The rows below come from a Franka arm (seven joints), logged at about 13 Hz.
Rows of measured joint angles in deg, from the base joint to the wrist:
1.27, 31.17, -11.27, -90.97, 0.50, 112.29, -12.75
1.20, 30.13, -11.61, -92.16, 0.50, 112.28, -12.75
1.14, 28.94, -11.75, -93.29, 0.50, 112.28, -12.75
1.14, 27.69, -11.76, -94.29, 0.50, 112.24, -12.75
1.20, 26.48, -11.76, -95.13, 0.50, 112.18, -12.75
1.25, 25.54, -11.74, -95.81, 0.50, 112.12, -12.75
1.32, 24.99, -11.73, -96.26, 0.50, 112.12, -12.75
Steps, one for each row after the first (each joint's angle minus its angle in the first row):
-0.07, -1.04, -0.34, -1.19, 0.00, -0.01, 0.00
-0.13, -2.23, -0.48, -2.32, 0.00, -0.01, 0.00
-0.13, -3.48, -0.49, -3.32, 0.00, -0.05, 0.00
-0.07, -4.69, -0.49, -4.16, 0.00, -0.11, 0.00
-0.02, -5.63, -0.47, -4.84, 0.00, -0.17, 0.00
0.05, -6.18, -0.46, -5.29, 0.00, -0.17, 0.00

